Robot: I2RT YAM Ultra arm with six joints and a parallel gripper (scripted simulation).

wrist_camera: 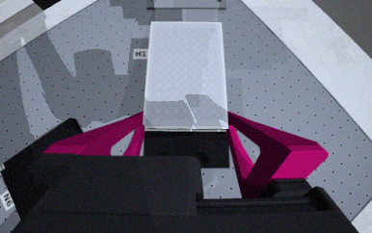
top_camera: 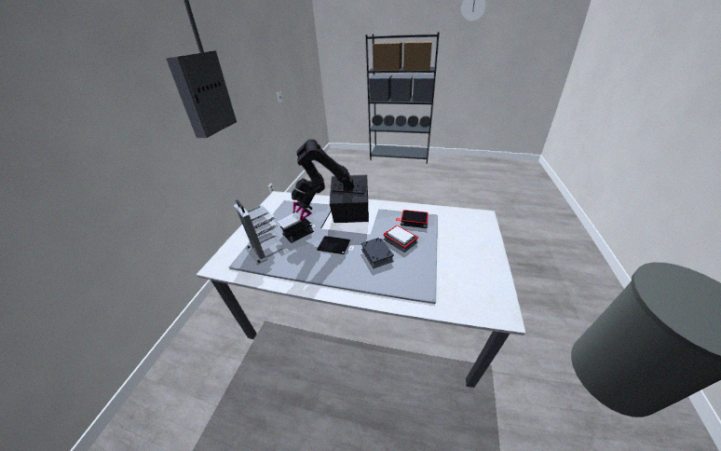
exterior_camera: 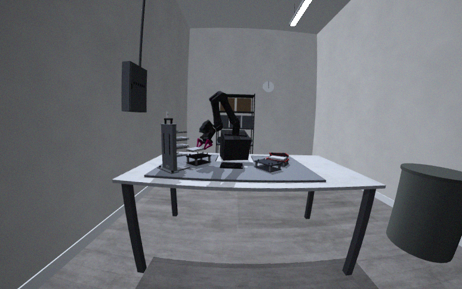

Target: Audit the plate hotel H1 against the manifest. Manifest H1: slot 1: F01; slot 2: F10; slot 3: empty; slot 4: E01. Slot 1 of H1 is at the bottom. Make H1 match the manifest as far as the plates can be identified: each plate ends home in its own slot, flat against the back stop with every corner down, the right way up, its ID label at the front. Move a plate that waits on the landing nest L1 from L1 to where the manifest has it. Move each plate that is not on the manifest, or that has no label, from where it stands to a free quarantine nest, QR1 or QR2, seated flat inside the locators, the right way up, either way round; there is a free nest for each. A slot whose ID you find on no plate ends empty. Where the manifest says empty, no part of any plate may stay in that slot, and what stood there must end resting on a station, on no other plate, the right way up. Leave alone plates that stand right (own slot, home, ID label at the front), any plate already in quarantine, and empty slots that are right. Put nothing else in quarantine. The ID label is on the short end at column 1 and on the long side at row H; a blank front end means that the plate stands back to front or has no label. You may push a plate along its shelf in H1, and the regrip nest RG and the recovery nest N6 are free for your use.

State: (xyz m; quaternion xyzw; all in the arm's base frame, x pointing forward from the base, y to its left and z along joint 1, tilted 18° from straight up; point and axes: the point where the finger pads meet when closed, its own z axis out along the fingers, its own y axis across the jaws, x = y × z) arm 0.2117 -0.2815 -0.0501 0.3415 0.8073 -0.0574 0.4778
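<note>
Now: hand 2 cm short of the black regrip nest, 2 cm to the left of it and 6 cm above it. From my hand the other things lie so: H1 tag (18 cm ahead, 3 cm to the right, 12 cm below).
</note>
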